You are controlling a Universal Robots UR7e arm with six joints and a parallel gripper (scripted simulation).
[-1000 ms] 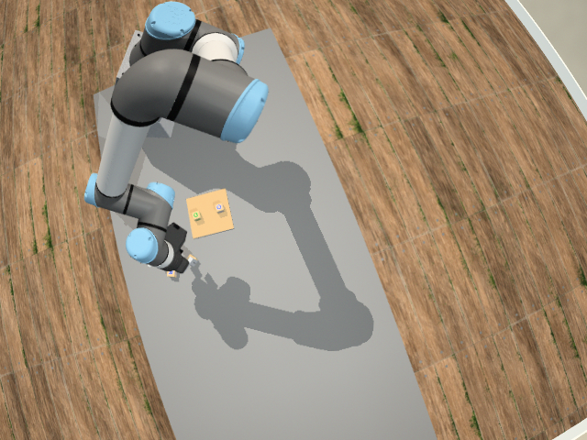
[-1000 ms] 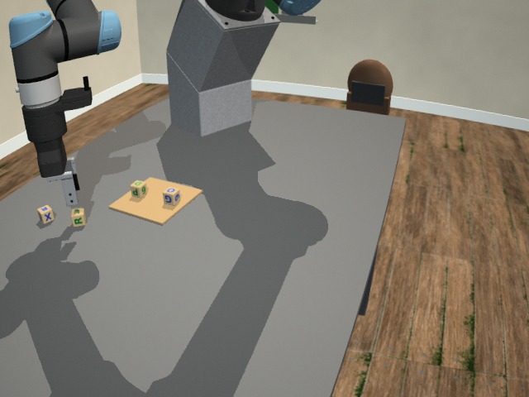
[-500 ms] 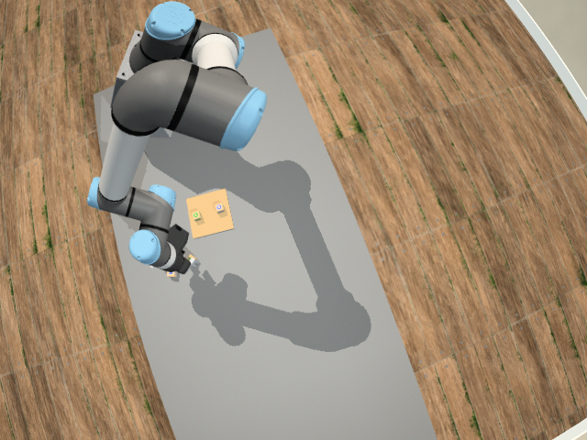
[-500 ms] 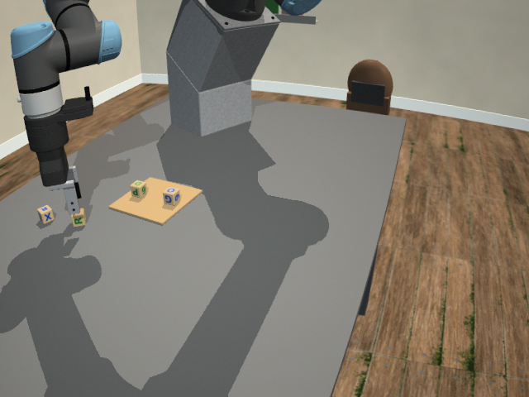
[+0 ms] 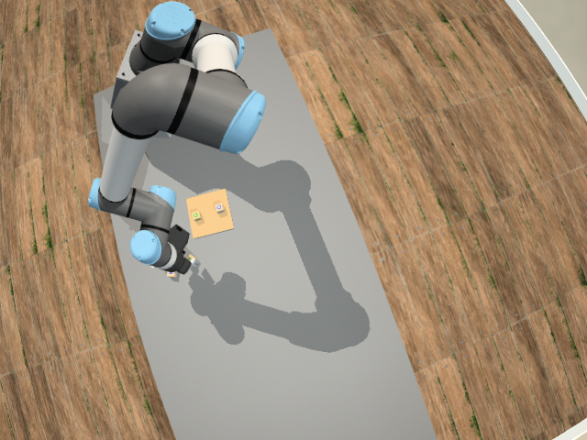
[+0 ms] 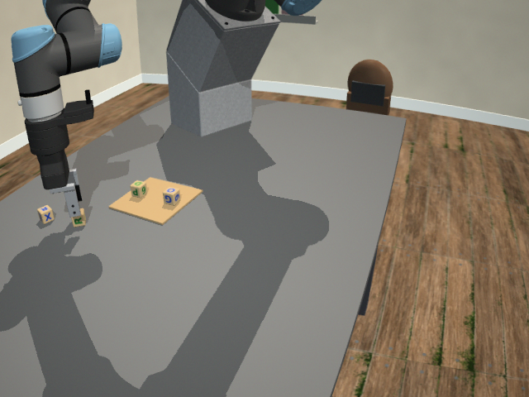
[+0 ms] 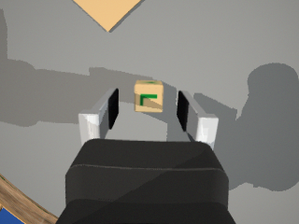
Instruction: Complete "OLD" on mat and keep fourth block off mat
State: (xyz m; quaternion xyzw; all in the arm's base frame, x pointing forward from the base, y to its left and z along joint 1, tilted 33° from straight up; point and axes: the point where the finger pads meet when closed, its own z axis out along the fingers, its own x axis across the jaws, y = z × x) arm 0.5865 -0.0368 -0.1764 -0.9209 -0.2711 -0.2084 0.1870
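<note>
The tan mat is 130 mm behind my hand, 100 mm to the left of it and 50 mm below it. From my hand the other things lie so: O block (140 mm to the left, 130 mm behind, 30 mm below).
</note>
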